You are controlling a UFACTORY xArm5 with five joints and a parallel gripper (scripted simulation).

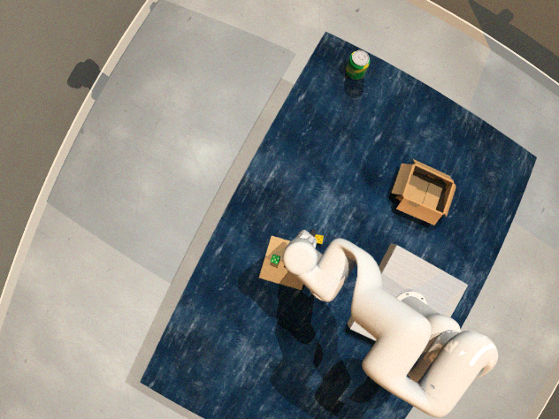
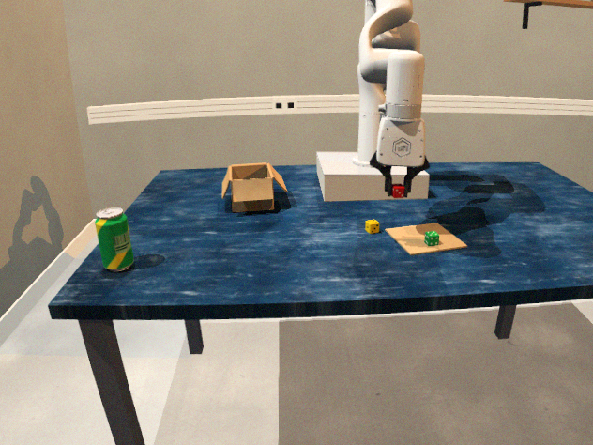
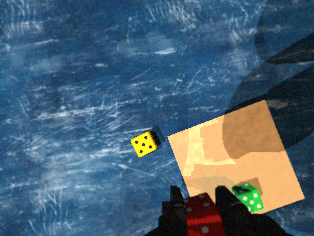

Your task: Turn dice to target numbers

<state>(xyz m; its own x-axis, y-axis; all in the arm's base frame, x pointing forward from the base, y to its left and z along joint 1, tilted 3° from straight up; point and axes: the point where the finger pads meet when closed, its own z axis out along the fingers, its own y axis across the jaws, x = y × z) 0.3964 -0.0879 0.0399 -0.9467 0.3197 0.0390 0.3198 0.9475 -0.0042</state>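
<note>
My hand is 120 mm above the mat, 70 mm to the right of it and 20 mm short of it. From my hand the other things lie so: red die (10 mm below, 10 mm ahead); then yellow die (110 mm below, 50 mm behind, 40 mm to the right); then green die (110 mm below, 70 mm to the left, 60 mm ahead).
</note>
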